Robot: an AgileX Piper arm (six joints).
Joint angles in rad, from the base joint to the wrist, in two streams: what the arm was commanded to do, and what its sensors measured. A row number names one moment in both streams.
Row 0, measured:
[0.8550, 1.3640, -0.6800, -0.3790, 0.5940, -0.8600]
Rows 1 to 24, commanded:
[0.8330, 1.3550, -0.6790, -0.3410, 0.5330, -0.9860]
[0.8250, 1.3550, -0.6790, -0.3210, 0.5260, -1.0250]
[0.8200, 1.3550, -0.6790, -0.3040, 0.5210, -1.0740]
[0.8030, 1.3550, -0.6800, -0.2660, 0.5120, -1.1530]
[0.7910, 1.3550, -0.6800, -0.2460, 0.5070, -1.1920]
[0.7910, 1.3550, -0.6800, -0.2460, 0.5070, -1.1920]
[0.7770, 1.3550, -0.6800, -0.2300, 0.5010, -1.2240]
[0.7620, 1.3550, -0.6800, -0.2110, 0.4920, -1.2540]
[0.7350, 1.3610, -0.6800, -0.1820, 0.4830, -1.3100]
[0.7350, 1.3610, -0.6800, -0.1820, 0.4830, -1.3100]
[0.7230, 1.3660, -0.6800, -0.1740, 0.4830, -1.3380]
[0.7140, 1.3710, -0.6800, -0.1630, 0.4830, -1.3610]
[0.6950, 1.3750, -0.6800, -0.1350, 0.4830, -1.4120]
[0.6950, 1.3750, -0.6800, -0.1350, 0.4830, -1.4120]
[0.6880, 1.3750, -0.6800, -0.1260, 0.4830, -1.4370]
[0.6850, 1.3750, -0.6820, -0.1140, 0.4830, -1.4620]
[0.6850, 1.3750, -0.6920, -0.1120, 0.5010, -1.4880]
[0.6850, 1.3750, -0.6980, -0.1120, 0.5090, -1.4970]
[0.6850, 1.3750, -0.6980, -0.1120, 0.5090, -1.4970]
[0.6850, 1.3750, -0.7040, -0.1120, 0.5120, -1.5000]
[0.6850, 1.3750, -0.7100, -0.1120, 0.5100, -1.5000]
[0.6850, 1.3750, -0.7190, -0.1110, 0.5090, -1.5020]
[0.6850, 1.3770, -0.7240, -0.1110, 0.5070, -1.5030]
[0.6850, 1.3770, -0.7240, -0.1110, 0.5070, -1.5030]
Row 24, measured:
[0.6910, 1.3780, -0.7020, -0.1150, 0.5250, -1.4870]
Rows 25 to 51, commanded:
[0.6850, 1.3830, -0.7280, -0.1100, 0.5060, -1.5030]
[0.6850, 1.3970, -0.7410, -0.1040, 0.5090, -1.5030]
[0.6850, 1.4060, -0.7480, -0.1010, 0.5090, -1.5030]
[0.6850, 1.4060, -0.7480, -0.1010, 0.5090, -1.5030]
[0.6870, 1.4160, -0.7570, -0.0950, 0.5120, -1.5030]
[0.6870, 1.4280, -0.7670, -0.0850, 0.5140, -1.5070]
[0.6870, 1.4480, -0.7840, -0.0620, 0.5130, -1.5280]
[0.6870, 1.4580, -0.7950, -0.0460, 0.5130, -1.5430]
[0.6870, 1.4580, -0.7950, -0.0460, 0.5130, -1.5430]
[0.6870, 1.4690, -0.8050, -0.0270, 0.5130, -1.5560]
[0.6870, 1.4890, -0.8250, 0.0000, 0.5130, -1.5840]
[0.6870, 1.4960, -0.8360, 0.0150, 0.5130, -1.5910]
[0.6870, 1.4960, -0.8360, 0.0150, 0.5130, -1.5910]
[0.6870, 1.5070, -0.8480, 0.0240, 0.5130, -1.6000]
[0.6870, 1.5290, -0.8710, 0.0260, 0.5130, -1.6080]
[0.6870, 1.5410, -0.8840, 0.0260, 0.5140, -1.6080]
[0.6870, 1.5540, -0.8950, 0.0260, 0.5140, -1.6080]
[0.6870, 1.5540, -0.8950, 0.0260, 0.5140, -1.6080]
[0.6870, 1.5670, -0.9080, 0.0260, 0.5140, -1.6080]
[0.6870, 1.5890, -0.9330, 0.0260, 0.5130, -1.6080]
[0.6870, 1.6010, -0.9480, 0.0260, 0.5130, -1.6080]
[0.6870, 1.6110, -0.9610, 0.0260, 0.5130, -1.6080]
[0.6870, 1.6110, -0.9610, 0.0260, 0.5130, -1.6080]
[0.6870, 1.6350, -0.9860, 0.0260, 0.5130, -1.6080]
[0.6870, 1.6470, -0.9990, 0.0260, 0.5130, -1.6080]
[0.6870, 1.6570, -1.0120, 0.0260, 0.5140, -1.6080]
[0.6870, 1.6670, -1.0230, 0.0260, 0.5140, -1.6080]
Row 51, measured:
[0.6890, 1.6480, -0.9850, 0.0240, 0.5260, -1.5930]
